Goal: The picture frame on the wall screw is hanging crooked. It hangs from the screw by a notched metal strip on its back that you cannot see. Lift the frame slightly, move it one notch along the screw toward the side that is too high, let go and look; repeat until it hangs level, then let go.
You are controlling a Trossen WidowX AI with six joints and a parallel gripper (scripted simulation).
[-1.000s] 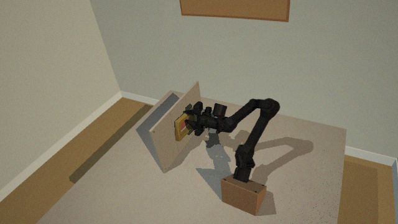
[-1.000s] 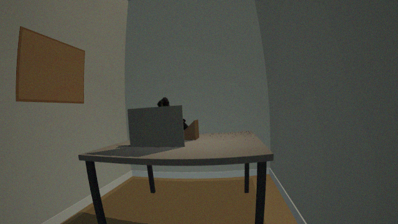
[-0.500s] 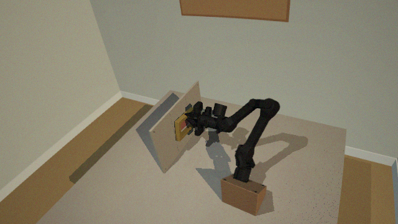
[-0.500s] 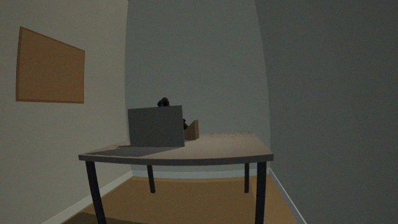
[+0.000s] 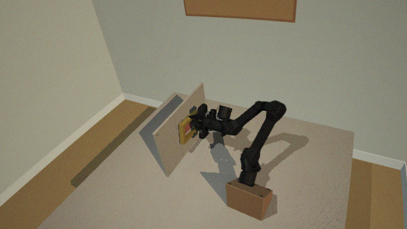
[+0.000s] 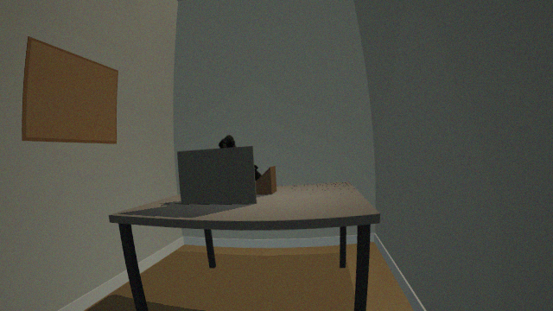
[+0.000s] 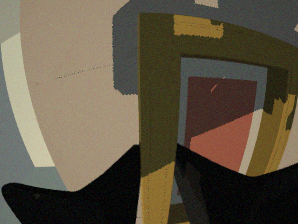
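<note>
The picture frame is 1 cm ahead of my gripper tip, 1 cm to the left of it and 5 cm below it. The rest, counted from my gripper tip: wall panel: 2 cm ahead, 2 cm to the left, 6 cm below.
</note>
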